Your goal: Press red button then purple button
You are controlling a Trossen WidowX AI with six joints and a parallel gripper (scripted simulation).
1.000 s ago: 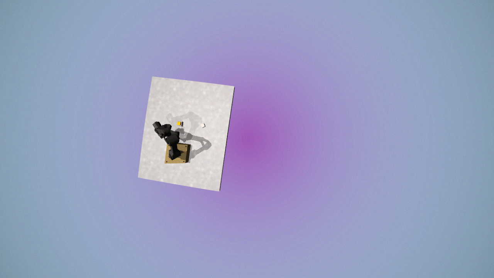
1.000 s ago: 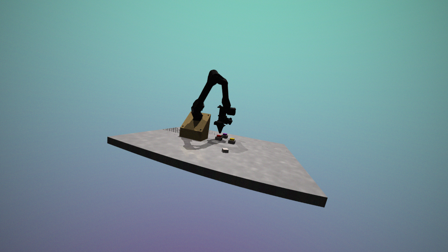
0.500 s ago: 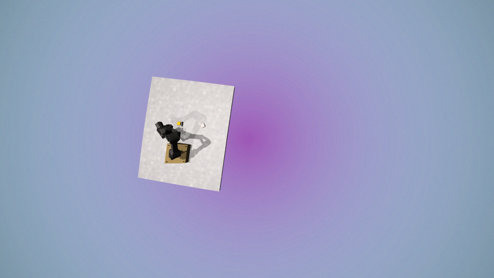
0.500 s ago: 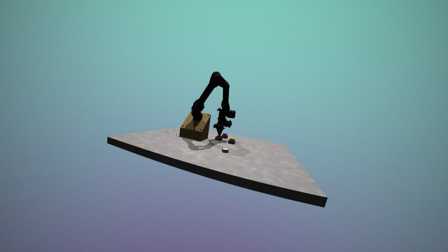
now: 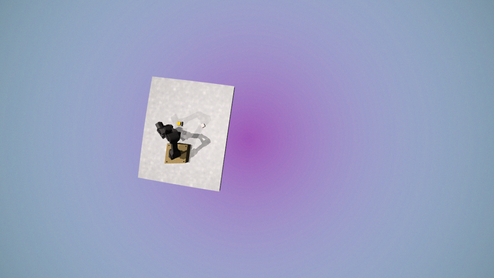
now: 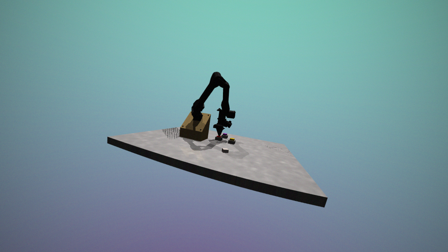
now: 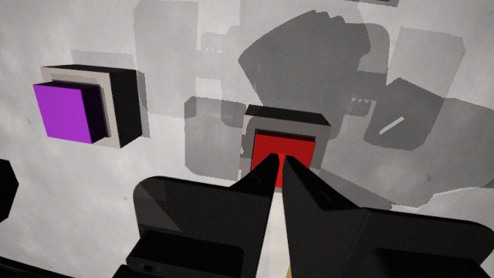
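Now: gripper tip 10 mm above the red button. From my gripper tip the other things lie so: purple button 130 mm to the left, 20 mm ahead; then yellow button 110 mm ahead, 30 mm to the right; then small white block 270 mm to the right, 120 mm ahead, 20 mm below.
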